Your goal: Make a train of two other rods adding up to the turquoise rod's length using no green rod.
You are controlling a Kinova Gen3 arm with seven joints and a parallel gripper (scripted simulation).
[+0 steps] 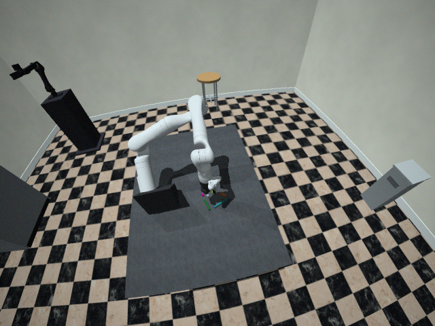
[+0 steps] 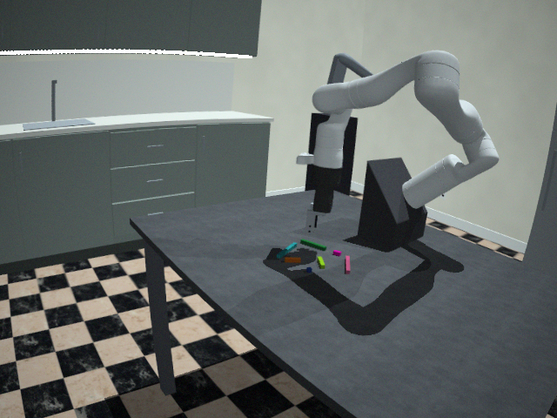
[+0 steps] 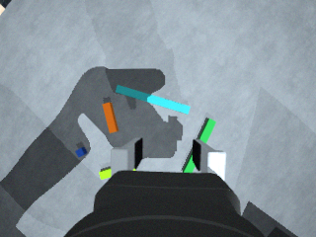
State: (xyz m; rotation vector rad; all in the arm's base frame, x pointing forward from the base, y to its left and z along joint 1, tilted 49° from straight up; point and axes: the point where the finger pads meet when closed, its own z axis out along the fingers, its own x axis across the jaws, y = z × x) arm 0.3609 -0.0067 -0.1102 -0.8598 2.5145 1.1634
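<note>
My gripper is now 80 mm short of the small blue rod, 90 mm to the right of it and 80 mm above it. From my hand the other things lie so: green rod (40 mm behind, 20 mm to the right, 80 mm below); then turquoise rod (50 mm ahead, 30 mm to the right, 80 mm below); then magenta rod (50 mm behind, 60 mm to the left, 80 mm below).
</note>
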